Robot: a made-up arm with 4 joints.
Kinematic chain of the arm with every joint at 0, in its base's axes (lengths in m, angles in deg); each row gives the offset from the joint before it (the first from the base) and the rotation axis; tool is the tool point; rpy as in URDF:
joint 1: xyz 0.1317 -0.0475 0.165 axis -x
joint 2: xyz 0 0.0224 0.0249 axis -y
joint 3: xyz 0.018 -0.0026 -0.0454 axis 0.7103 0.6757 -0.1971
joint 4: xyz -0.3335 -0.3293 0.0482 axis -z
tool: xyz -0.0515 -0.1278 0.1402 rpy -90 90 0
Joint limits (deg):
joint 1: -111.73..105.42
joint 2: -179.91..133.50
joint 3: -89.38..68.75
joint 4: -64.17..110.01
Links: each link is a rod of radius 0.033 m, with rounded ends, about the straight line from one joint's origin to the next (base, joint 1, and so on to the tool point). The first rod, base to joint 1, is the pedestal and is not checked.
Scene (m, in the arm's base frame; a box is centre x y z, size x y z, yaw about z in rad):
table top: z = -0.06
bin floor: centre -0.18 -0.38 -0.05 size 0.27 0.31 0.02 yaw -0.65
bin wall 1: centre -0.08 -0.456 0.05 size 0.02 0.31 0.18 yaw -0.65
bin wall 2: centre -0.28 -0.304 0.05 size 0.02 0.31 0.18 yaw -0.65
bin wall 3: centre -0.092 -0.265 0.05 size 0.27 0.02 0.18 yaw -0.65
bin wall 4: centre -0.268 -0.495 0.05 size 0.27 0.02 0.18 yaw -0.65
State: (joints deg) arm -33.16 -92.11 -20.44 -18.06
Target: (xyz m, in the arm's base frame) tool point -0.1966 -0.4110 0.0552
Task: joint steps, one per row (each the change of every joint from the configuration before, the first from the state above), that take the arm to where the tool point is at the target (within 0.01 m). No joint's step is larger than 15 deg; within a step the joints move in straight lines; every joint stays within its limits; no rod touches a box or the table.
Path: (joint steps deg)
1: 10.01 13.89 -7.09 14.16
2: 10.01 13.88 -7.09 14.16
3: 10.02 13.89 -7.09 14.16
4: 10.01 13.89 -7.09 14.16
5: 10.01 13.89 -7.09 14.16
6: 10.01 13.88 -7.08 14.16
7: 10.01 13.89 -7.09 14.16
8: 10.01 13.89 -7.09 14.16
9: 10.02 13.88 -7.09 14.16
10: -13.54 1.89 3.64 -1.79
11: -13.54 1.88 3.64 -1.78

